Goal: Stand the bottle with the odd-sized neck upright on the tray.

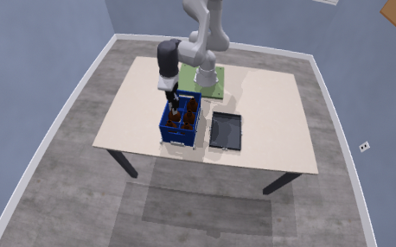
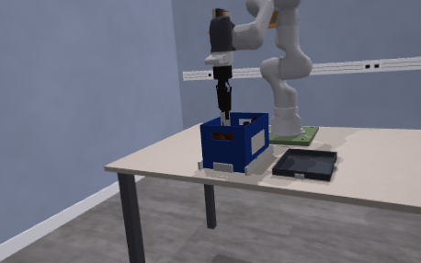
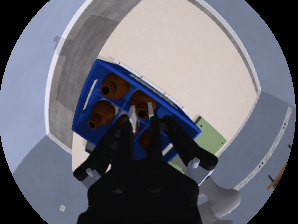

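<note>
My hand is 5 cm to the right of the blue crate and 9 cm above it. Also, from my hand: dark tray 4 cm ahead, 32 cm to the left, 16 cm below; then bottle 8 cm behind, 11 cm to the left, 9 cm below.
</note>
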